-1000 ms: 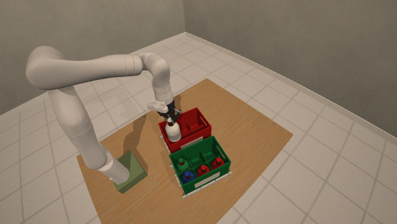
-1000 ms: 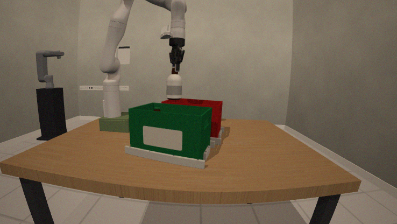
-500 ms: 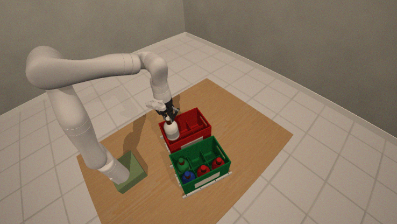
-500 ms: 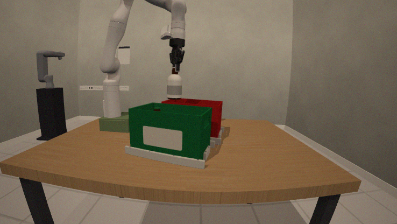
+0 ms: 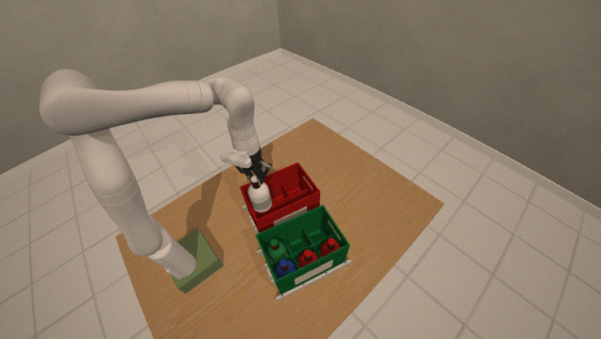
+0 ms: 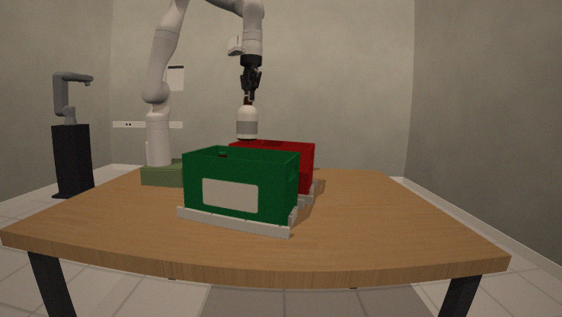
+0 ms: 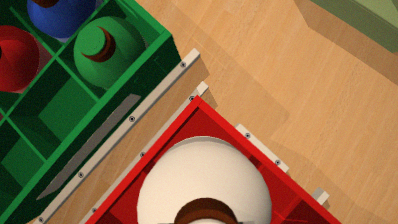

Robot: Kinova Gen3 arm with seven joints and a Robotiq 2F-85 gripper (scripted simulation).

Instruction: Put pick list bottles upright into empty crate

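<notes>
My gripper is now 7 cm above the white-labelled bottle. Also, from my hand: green crate 2 cm behind, 20 cm to the right, 25 cm below; then red crate 10 cm ahead, 1 cm to the left, 25 cm below; then green-label bottle 8 cm behind, 13 cm to the right, 25 cm below.
</notes>
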